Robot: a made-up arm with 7 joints.
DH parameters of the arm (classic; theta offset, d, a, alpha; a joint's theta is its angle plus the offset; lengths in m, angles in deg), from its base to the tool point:
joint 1: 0 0.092 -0.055 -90
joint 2: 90 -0.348 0.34 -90
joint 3: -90 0.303 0.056 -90
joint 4: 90 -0.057 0.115 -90
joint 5: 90 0.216 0.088 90
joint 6: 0 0.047 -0.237 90
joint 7: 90 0.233 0.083 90
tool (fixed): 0 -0.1 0 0
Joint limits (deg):
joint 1: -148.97..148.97
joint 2: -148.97..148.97
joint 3: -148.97..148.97
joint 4: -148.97..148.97
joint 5: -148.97..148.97
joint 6: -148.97..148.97
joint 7: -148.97..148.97
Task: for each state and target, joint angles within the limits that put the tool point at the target. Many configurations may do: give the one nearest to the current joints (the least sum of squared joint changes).
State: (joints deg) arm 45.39 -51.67 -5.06 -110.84 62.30 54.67 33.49
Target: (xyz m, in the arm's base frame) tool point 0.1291 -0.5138 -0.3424
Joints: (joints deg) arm 50.63 -41.63 -8.63 -116.26 62.43 69.69 31.72
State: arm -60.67 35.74 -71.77 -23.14 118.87 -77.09 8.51
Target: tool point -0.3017 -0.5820 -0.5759
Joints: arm -26.57 4.33 -77.17 -20.69 116.70 -86.00 12.38
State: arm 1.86 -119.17 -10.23 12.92 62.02 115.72 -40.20
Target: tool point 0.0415 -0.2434 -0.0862
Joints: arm 1.33 -128.36 -2.10 18.00 38.43 79.81 -35.31
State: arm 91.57 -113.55 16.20 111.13 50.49 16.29 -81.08
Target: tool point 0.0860 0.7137 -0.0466
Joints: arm 133.76 -135.55 2.72 121.71 37.28 -3.52 -75.61
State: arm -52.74 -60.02 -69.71 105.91 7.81 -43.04 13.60
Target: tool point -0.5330 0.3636 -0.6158
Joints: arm -49.50 -25.24 -72.51 116.14 13.03 -64.34 14.11
